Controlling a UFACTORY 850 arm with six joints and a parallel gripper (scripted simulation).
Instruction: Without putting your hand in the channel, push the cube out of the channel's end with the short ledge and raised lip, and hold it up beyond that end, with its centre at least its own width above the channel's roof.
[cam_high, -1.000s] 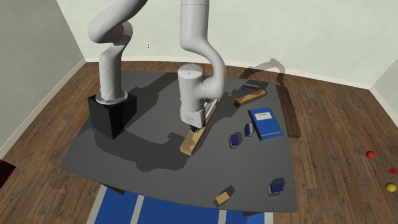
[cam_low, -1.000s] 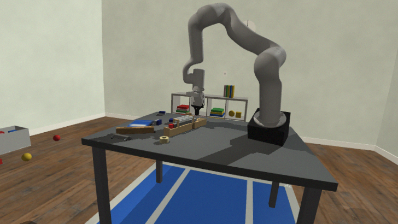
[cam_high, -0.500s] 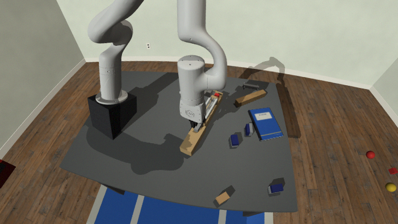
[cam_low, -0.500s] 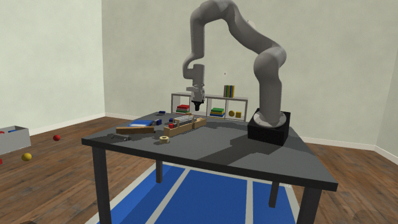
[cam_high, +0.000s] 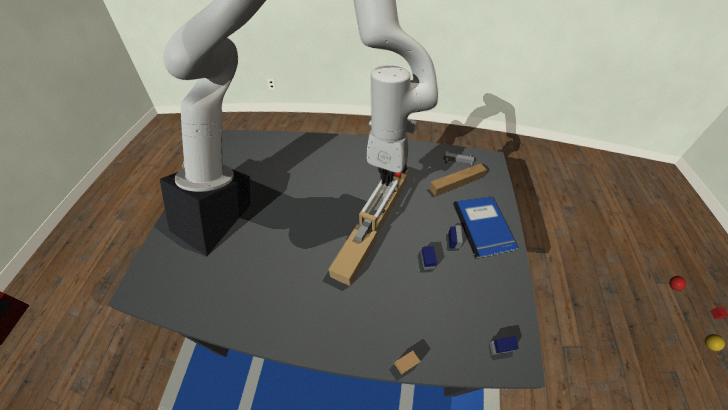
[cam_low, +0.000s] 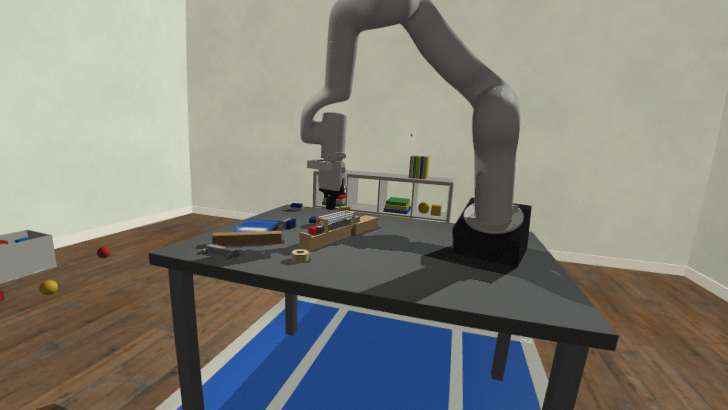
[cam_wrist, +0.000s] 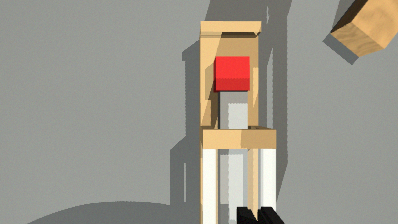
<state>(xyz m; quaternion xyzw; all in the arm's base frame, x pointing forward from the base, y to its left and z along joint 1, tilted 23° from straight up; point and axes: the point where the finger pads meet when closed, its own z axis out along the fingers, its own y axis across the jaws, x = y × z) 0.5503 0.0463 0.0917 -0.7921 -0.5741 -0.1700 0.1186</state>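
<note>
The red cube is 90 mm to the left of my hand, 80 mm below it and 20 mm ahead of it. Also, from my hand: wooden plank (240 mm ahead, 150 mm to the left, 120 mm below); then wooden channel (80 mm below, 30 mm to the right, 10 mm behind); then tape roll (220 mm to the left, 130 mm below, 10 mm ahead).
</note>
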